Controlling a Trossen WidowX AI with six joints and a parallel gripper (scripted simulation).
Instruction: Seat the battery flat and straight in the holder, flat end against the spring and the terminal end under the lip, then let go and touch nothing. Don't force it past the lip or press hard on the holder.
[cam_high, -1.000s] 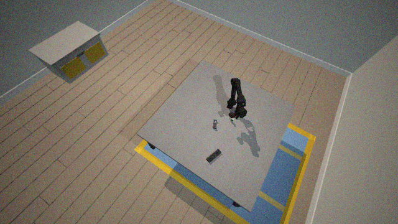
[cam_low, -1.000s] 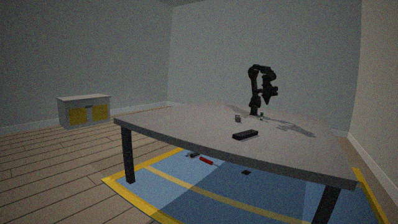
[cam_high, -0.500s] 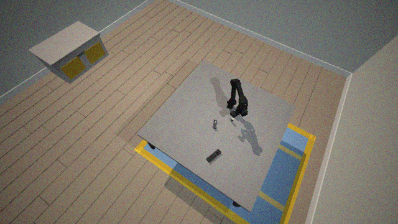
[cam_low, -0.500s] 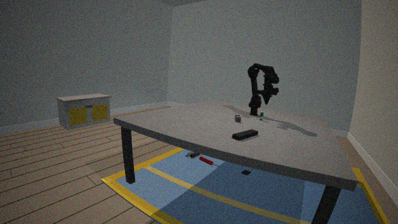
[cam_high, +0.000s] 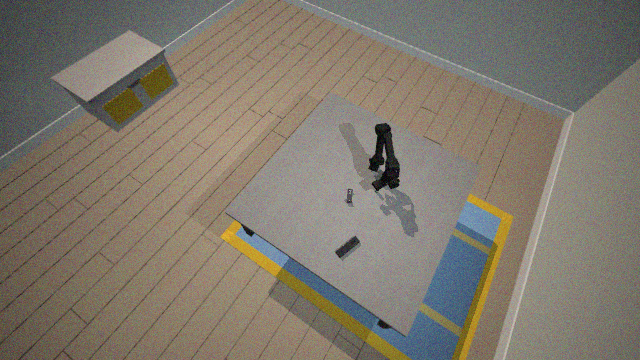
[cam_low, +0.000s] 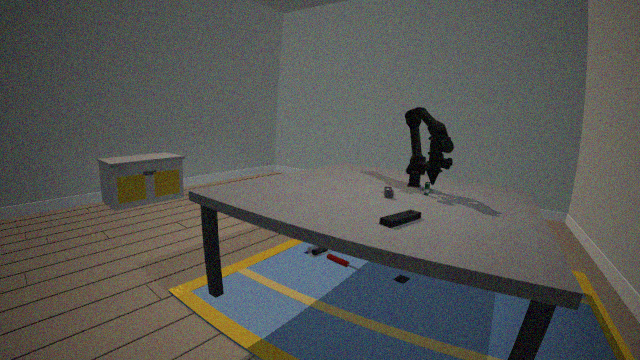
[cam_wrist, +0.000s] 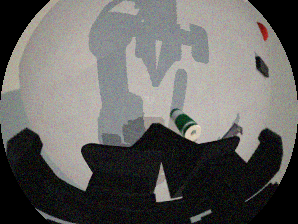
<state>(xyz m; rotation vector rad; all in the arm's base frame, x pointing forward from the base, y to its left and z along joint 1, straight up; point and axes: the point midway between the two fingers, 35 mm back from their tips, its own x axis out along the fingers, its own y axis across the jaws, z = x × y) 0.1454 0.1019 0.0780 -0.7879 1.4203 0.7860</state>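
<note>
My gripper tip is now 30 mm short of the battery, 20 mm to the left of it and 10 mm above it. The rest, counted from my gripper tip: red screwdriver 470 mm ahead, 240 mm to the right, 230 mm below.
</note>
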